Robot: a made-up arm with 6 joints. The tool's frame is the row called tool. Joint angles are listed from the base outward.
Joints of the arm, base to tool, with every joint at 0 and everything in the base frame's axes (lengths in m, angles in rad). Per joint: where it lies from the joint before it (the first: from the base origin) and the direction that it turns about. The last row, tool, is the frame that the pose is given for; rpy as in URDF.
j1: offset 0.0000 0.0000 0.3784 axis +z
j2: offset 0.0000 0.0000 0.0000 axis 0 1 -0.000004
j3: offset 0.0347 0.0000 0.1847 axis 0 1 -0.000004
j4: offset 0.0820 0.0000 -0.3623 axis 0 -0.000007 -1
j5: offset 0.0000 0.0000 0.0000 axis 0 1 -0.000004
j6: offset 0.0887 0.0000 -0.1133 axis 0 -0.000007 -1
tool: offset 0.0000 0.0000 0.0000 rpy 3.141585 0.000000 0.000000
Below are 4 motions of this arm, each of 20 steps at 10 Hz.
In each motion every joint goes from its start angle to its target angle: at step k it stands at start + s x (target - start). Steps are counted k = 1, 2, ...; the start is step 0. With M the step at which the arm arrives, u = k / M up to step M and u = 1 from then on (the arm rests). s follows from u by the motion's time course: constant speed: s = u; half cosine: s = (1 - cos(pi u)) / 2; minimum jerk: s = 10 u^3 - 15 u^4 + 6 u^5.
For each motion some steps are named. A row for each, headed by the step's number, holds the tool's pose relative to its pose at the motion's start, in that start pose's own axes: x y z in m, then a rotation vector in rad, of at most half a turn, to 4 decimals.
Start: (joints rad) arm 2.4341 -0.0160 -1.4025 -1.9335 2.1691 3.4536
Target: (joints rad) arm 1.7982 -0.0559 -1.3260 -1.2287 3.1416 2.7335
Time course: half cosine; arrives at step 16
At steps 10, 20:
10: 0.1358 0.0790 0.1548 -0.2151 1.1376 -0.9536
20: 0.1938 0.0780 0.1755 -0.4682 1.6487 -1.3318

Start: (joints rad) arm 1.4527 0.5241 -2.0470 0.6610 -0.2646 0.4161
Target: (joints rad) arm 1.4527 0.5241 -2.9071 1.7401 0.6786 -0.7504
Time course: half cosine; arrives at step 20
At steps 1, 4, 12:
1: 0.0010 -0.0012 0.0001 0.0007 -0.0021 0.0001
4: 0.0144 -0.0192 0.0009 0.0183 -0.0366 0.0008
12: 0.0706 -0.1693 -0.0414 0.4980 -0.2891 -0.0774

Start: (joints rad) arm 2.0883 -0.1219 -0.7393 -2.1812 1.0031 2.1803
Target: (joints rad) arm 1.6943 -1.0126 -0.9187 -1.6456 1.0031 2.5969
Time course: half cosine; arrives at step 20
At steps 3, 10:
3: 0.0231 0.0132 0.0097 -0.0466 0.0148 0.0785
10: 0.2011 0.1579 0.0370 -0.3640 0.2078 0.7227

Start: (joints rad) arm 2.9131 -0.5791 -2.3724 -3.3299 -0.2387 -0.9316
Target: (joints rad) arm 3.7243 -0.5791 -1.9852 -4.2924 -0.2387 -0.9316
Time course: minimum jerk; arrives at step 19
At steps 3, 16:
3: 0.0041 0.0037 0.0011 -0.0120 0.0018 -0.0067
16: 0.0141 0.1436 0.0161 -0.3105 -0.2463 -0.2805

